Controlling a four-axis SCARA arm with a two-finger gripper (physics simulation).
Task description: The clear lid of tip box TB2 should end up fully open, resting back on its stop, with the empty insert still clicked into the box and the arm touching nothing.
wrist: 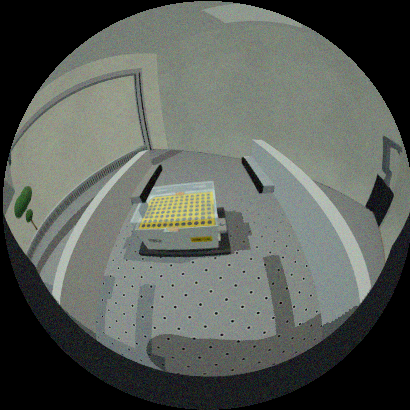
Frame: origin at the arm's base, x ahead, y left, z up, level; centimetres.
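Seen in the pictures: gripper, fingertip midpoint: [199, 152].
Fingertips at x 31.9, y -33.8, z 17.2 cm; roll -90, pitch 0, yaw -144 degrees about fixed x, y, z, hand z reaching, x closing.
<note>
A point is followed by its place in that frame.
Tip box TB2 [175, 238] {x 36.5, y -31.7, z 5.0 cm} stands left of centre in the wrist view, its front label blurred. The yellow insert [175, 212] {x 38.5, y -34.6, z 7.0 cm} sits in its top, with pale orange tabs at its front and back edges; whether it is clicked in cannot be made out. The clear lid [202, 186] {x 36.9, y -39.8, z 9.0 cm} shows as a pale pane at the back, past the insert's left side and apparently over most of the insert; its exact tilt is unclear. My gripper [199, 152] {x 31.9, y -33.8, z 17.2 cm} is shut with nothing held, its two fingers framing the view above the box. The left finger overlaps the box's back left corner in view; contact cannot be told.
The box stands on a dark base [185, 252] {x 35.4, y -31.7, z 2.1 cm} with a small grey block [223, 225] {x 32.8, y -39.0, z 2.9 cm} at its right side. A perforated plate [215, 295] {x 27.8, y -28.5, z 1.3 cm} spreads in front, with arm shadows across it. A window and a green plant [23, 201] are at the left, a dark panel [380, 199] at the right.
</note>
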